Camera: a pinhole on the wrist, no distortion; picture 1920 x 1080 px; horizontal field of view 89.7 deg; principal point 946.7 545.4 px. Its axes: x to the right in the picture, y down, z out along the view. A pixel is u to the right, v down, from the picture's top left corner.
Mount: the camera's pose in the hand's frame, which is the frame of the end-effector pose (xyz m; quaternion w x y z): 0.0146 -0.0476 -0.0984 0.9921 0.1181 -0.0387 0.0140
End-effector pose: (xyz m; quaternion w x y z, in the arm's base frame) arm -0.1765 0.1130 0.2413 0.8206 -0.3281 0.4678 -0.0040
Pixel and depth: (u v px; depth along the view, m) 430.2 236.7 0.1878
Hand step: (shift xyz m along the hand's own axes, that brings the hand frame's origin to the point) -0.0972 -0.1521 0.0615
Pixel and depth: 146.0 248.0 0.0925
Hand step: -0.0676 -0.0985 -0.0216
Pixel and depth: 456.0 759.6 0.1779
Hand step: -0.0901 -0.0528 0.0760
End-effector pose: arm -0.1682 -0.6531 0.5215 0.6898 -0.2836 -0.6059 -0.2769
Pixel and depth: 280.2 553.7 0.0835
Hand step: -0.0490 -0.0676 -0.0219
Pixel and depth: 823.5 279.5 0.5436
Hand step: -0.0890 -0.3224 0.3879
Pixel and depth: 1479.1 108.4 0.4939
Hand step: 0.2581 -0.3761 0.3499
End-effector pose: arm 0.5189 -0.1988 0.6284 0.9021 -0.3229 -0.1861 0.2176
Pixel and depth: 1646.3 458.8 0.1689
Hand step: 0.1248 -0.0998 0.0716
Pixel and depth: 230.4 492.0 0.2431
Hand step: -0.1826 -0.1213 0.1196
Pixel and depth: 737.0 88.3 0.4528
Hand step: -0.1088 -0.3644 0.2825
